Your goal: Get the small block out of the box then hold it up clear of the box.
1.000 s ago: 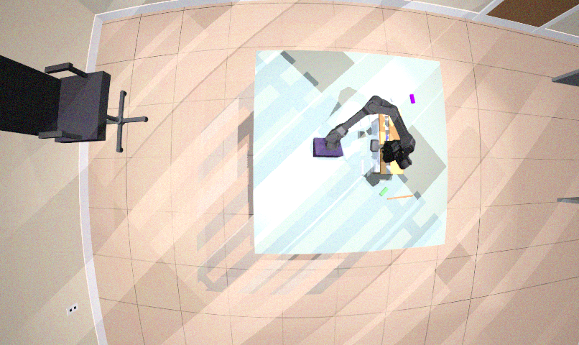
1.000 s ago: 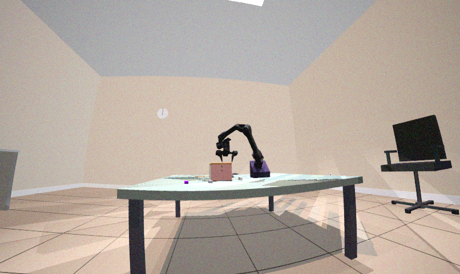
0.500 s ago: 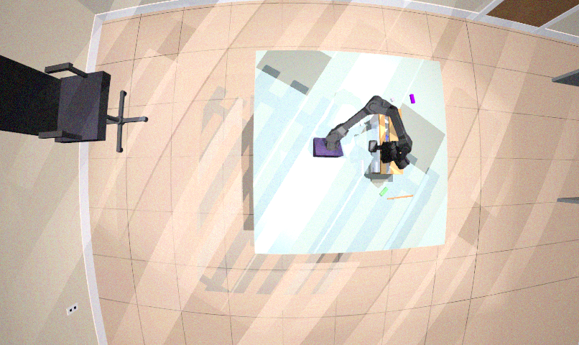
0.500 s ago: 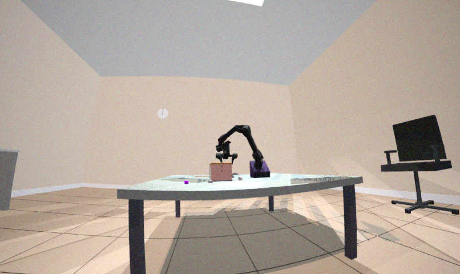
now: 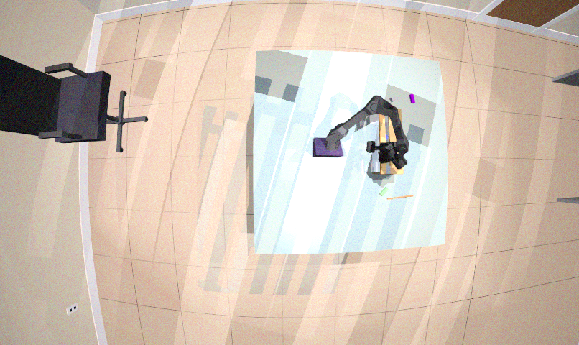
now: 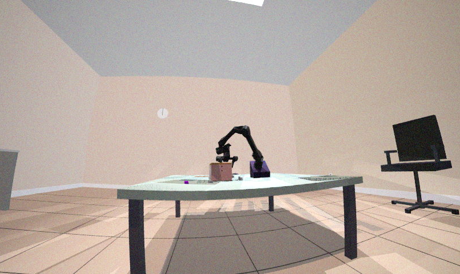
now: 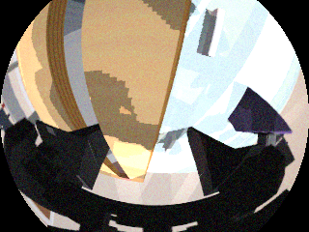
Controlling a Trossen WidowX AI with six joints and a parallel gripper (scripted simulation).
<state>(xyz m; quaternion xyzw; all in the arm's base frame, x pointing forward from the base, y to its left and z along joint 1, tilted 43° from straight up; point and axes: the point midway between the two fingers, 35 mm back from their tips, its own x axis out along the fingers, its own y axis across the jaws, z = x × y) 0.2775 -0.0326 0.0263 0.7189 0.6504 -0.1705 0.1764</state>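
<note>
The orange box is 40 mm ahead of my gripper tip, 30 mm below it and 10 mm to the left of it. Round my gripper tip: blue block: 50 mm ahead, 40 mm to the left; then green piece: 290 mm to the right, 80 mm below, 60 mm ahead; then thin orange stick: 330 mm to the right, 180 mm ahead, 90 mm below.
</note>
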